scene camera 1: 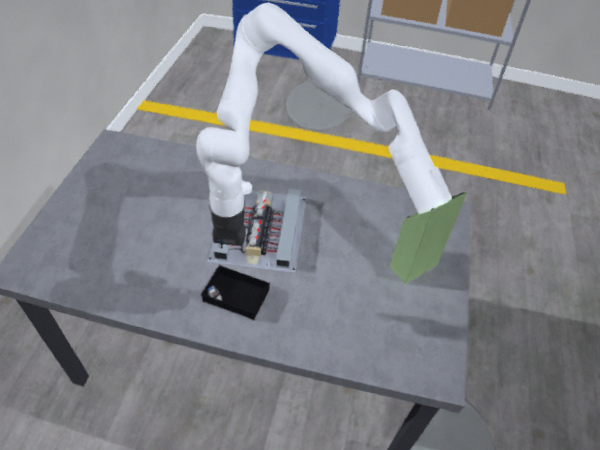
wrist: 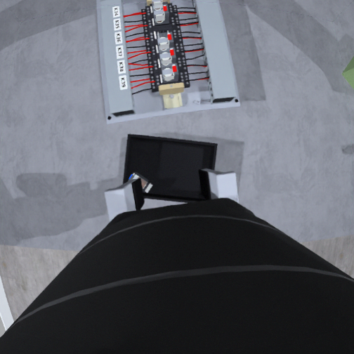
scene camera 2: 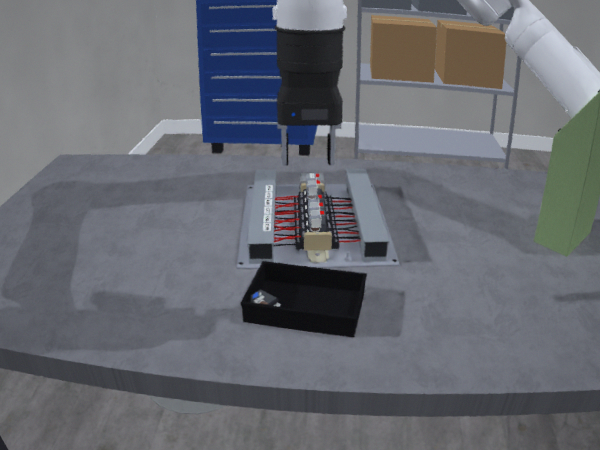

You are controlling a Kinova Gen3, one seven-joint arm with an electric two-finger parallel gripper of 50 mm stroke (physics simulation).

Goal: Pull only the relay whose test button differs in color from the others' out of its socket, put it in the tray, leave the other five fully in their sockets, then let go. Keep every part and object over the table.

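The relay with the blue test button lies tipped over inside the black tray, at its left end. The relays with red test buttons stand in the socket row on the panel, with an empty socket between two of them. They look seated, but their exact depth is too small to tell. My gripper is open and empty, high above the table; in the wrist view its left finger partly overlaps the relay in the tray.
The grey panel carries two wire ducts beside the sockets, with red and black wires between. A green board on a second white arm-like stand is at the right. The tray stands in front of the panel.
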